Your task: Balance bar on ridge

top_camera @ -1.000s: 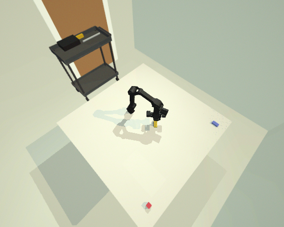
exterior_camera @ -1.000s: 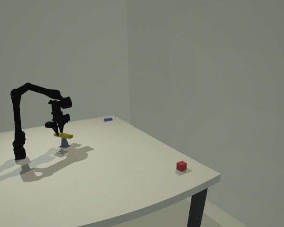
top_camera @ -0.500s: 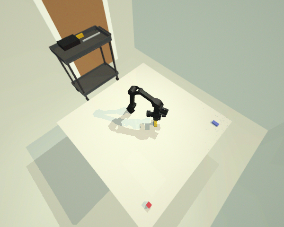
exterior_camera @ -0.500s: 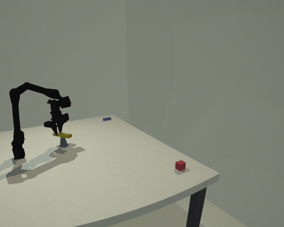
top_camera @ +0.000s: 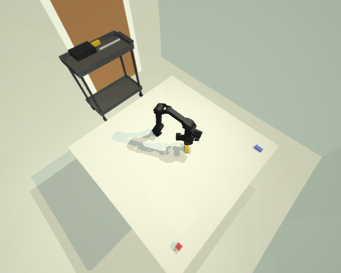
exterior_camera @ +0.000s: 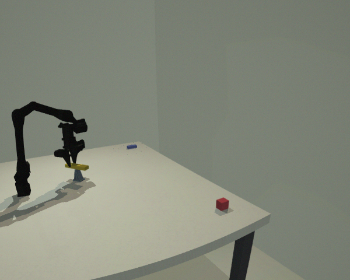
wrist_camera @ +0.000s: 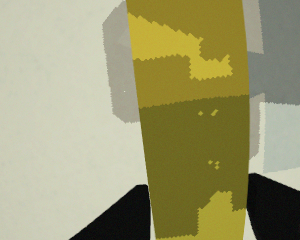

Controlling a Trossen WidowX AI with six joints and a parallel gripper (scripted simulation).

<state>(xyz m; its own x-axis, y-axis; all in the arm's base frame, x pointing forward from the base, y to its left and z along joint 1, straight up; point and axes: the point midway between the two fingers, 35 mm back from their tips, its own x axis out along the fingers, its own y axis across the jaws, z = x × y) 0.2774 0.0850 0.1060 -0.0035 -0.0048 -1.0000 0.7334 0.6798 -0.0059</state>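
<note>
Right now my gripper tip is 20 mm to the left of the yellow bar and 20 mm short of it. The rest, counted from my gripper tip: red cube 580 mm to the right, 460 mm ahead, 60 mm below; blue block 460 mm ahead, 420 mm to the left, 60 mm below.
</note>
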